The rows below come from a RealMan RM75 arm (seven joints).
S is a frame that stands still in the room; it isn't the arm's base.
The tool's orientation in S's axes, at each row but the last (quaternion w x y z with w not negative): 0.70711, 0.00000, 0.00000, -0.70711; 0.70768, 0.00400, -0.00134, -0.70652; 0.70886, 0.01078, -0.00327, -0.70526; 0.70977, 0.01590, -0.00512, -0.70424; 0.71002, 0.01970, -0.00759, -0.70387; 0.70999, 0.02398, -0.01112, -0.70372; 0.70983, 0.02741, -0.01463, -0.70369
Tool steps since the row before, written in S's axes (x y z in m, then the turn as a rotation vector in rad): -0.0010, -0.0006, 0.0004, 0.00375, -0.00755, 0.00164; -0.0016, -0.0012, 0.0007, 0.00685, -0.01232, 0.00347; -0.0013, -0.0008, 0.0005, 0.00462, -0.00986, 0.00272; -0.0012, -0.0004, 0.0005, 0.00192, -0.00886, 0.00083; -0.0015, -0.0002, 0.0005, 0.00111, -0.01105, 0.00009; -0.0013, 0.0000, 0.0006, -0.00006, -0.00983, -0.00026; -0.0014, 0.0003, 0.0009, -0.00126, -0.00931, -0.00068
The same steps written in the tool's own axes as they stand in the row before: 0.0006, -0.0010, 0.0004, 0.00755, 0.00375, 0.00164; 0.0012, -0.0016, 0.0007, 0.01232, 0.00686, 0.00346; 0.0008, -0.0013, 0.0005, 0.00985, 0.00462, 0.00273; 0.0004, -0.0012, 0.0005, 0.00886, 0.00188, 0.00091; 0.0002, -0.0015, 0.0006, 0.01106, 0.00102, 0.00024; 0.0000, -0.0013, 0.0007, 0.00983, -0.00016, -0.00008; -0.0003, -0.0013, 0.0010, 0.00931, -0.00137, -0.00043
